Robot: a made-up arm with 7 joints. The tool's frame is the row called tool.
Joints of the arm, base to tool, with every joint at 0 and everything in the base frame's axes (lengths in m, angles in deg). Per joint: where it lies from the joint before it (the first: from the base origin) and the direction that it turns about. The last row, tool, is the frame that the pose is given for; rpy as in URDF.
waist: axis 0 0 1 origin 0.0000 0.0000 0.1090
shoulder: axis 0 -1 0 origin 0.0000 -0.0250 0.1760
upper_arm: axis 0 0 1 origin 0.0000 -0.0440 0.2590
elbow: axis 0 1 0 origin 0.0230 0.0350 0.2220
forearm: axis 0 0 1 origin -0.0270 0.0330 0.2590
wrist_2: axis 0 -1 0 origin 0.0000 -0.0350 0.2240
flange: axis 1 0 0 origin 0.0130 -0.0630 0.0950
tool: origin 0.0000 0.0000 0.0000 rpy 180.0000 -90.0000 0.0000
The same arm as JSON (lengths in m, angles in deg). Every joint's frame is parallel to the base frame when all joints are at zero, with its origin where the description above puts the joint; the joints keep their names.
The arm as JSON. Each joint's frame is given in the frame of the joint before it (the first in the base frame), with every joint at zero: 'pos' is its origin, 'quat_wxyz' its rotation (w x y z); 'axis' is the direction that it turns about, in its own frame. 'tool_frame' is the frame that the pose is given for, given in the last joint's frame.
{"length_unit": "m", "angle_unit": "deg", "joints": [
  {"joint": "waist", "pos": [0.0, 0.0, 0.109], "quat_wxyz": [1.0, 0.0, 0.0, 0.0], "axis": "+z"},
  {"joint": "shoulder", "pos": [0.0, -0.025, 0.176], "quat_wxyz": [1.0, 0.0, 0.0, 0.0], "axis": "-y"},
  {"joint": "upper_arm", "pos": [0.0, -0.044, 0.259], "quat_wxyz": [1.0, 0.0, 0.0, 0.0], "axis": "+z"},
  {"joint": "elbow", "pos": [0.023, 0.035, 0.222], "quat_wxyz": [1.0, 0.0, 0.0, 0.0], "axis": "+y"},
  {"joint": "forearm", "pos": [-0.027, 0.033, 0.259], "quat_wxyz": [1.0, 0.0, 0.0, 0.0], "axis": "+z"},
  {"joint": "wrist_2", "pos": [0.0, -0.035, 0.224], "quat_wxyz": [1.0, 0.0, 0.0, 0.0], "axis": "-y"},
  {"joint": "flange", "pos": [0.013, -0.063, 0.095], "quat_wxyz": [1.0, 0.0, 0.0, 0.0], "axis": "+x"}
], "tool_frame": {"pos": [0.0, 0.0, 0.0], "quat_wxyz": [0.0, 0.707107, 0.0, 0.707107]}}

